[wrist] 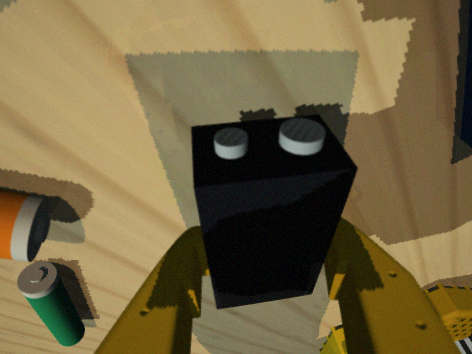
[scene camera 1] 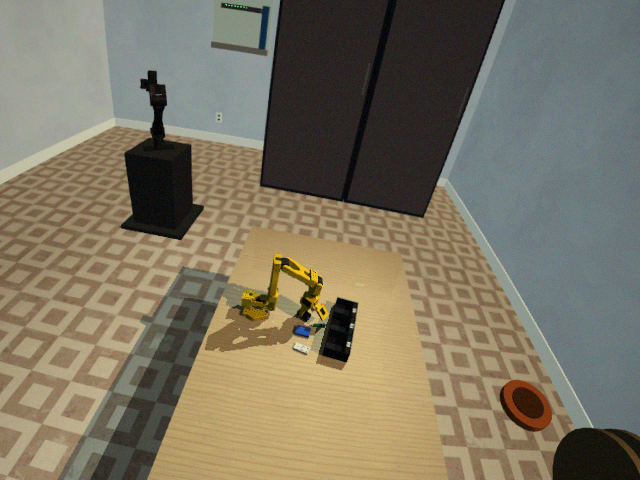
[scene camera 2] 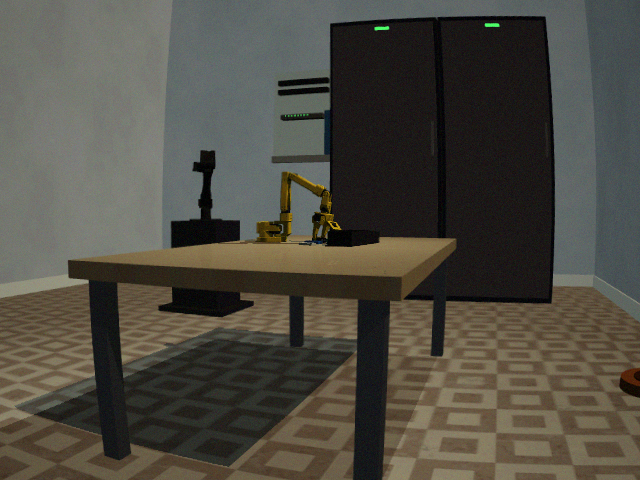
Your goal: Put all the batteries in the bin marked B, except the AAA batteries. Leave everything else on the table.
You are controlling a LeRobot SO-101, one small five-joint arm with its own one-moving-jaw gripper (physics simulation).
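Places are measured from the arm's base along level axes (x left, y back, z up), in metres.
Pixels of known places: hand, tool point: [wrist: 208, 243] [scene camera 1: 305, 311] [scene camera 2: 321, 239]; arm's base, link origin: [scene camera 1: 261, 310] [scene camera 2: 277, 241].
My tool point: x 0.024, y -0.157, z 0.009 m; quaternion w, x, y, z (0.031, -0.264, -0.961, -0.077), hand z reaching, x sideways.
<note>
Ahead of a thing's pixels: the offset from my tool point to its top centre. "spot": to the spot under its first point.
My gripper [scene camera 1: 309, 314] [scene camera 2: 320, 238] [wrist: 272, 235] has its two yellow jaws pressed on the two sides of a black block battery @(dx -0.014, dy +0.002, dz +0.009 m) [wrist: 265, 225] with two round terminals. Whether the battery is clear of the table cannot be told. A green battery @(dx +0.063, dy -0.001, dz +0.002 m) [wrist: 59, 317] with a grey end lies at the lower left of the wrist view. An orange battery @(spot: dx +0.023, dy -0.035, dz +0.003 m) [wrist: 7, 225] with a pale band shows in part at the left edge. The black row of bins @(dx -0.055, dy -0.137, dz +0.038 m) [scene camera 1: 334, 355] [scene camera 2: 341, 238] stands beside the gripper; its white labels are too small to read, and the insides are dark.
A blue item @(dx -0.088, dy -0.002, dz +0.001 m) [scene camera 1: 302, 330] [wrist: 467, 65] lies near the gripper on the wooden table [scene camera 1: 305, 428] [scene camera 2: 237, 279]. A small white item @(dx -0.161, dy -0.005, dz -0.001 m) [scene camera 1: 301, 348] lies beyond it. A dark green item @(dx -0.047, dy -0.059, dz +0.002 m) [scene camera 1: 318, 325] lies against the near side of the bins.
</note>
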